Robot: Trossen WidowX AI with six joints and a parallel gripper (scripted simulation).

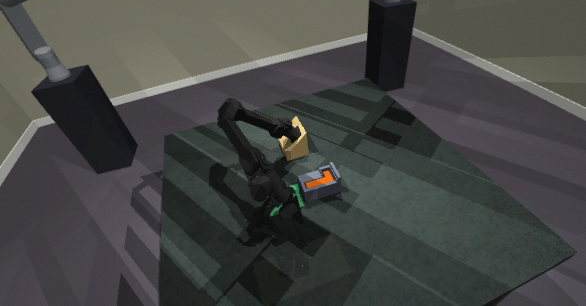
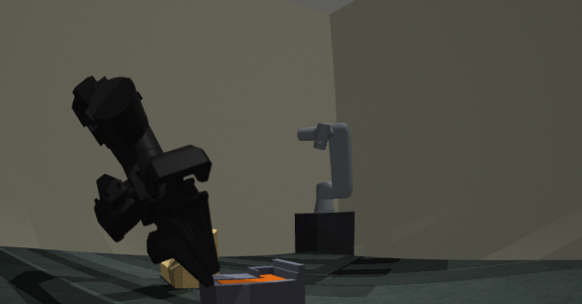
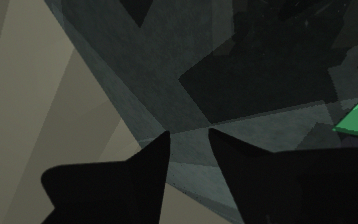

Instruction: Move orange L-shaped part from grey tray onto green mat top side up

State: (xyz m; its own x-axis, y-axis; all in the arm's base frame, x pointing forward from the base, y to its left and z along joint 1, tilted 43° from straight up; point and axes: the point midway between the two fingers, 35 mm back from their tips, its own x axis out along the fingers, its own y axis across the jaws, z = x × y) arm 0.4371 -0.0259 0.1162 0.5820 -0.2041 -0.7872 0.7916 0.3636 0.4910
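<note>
Now: gripper tip 200 mm past the orange L-shaped part, 130 mm to the right of it and 60 mm above it. The rest, counted from my gripper tip: green mat 190 mm behind, 120 mm below, 40 mm to the right.
</note>
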